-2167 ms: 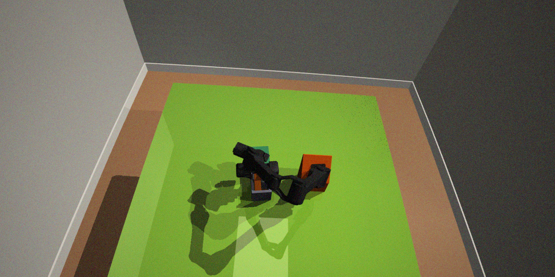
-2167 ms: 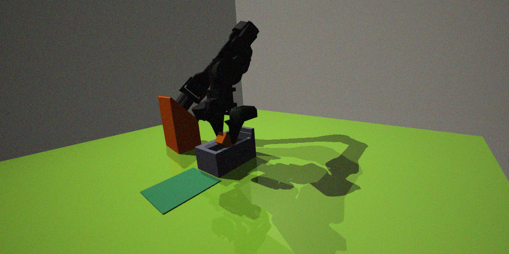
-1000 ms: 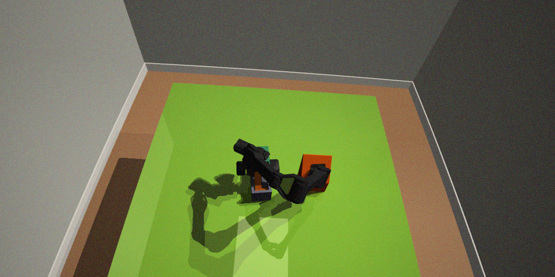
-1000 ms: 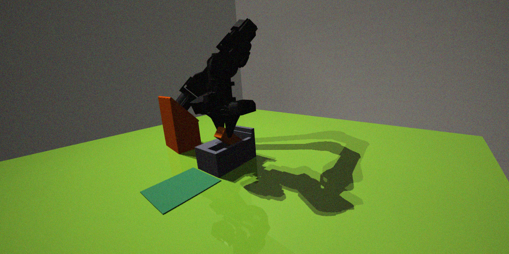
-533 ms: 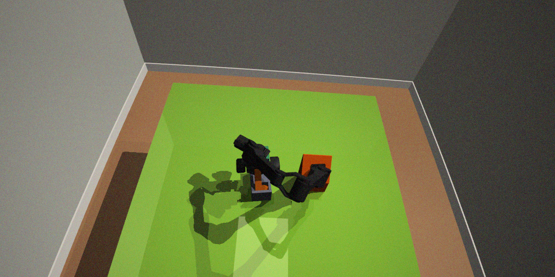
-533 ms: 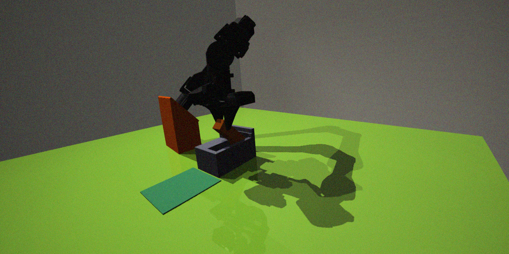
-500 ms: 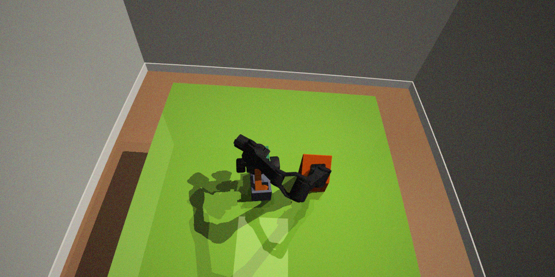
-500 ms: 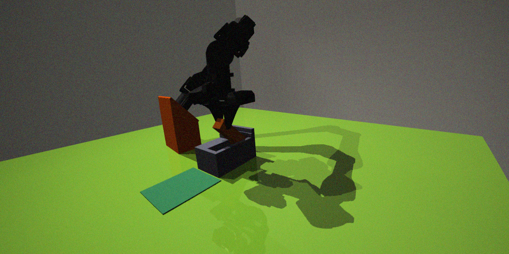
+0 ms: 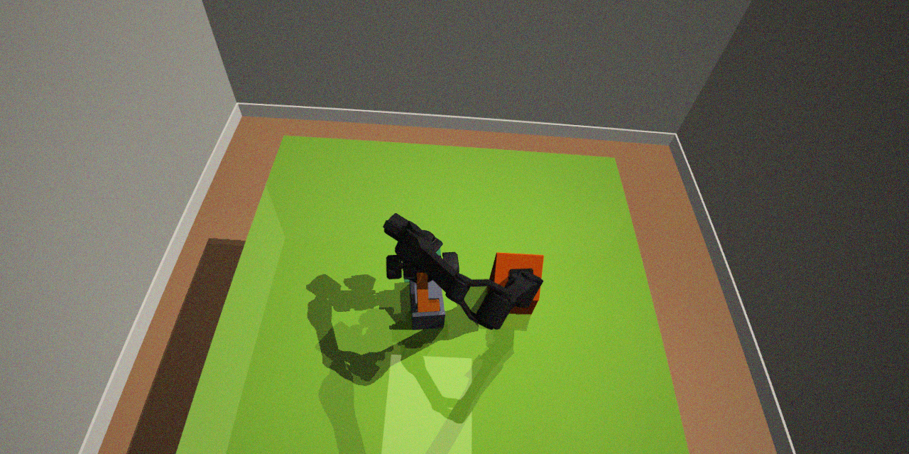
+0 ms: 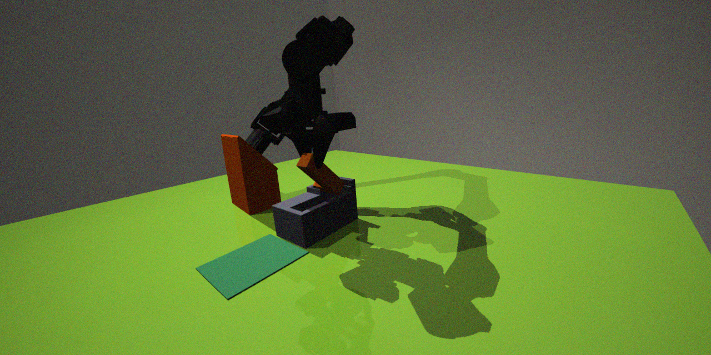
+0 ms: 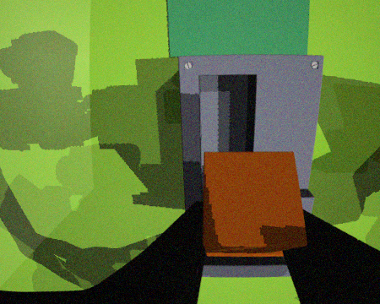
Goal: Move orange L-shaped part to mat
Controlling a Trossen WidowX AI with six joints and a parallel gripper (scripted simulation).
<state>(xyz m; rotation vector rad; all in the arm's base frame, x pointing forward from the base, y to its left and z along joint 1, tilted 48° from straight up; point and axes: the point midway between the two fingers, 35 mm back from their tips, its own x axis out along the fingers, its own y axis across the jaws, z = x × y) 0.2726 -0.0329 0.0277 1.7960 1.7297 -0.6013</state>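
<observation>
My gripper tip is now 150 mm to the left of the mat and 150 mm above it. Also, from my gripper tip: orange L-shaped part (20 mm behind, 30 mm to the left, 30 mm below).
</observation>
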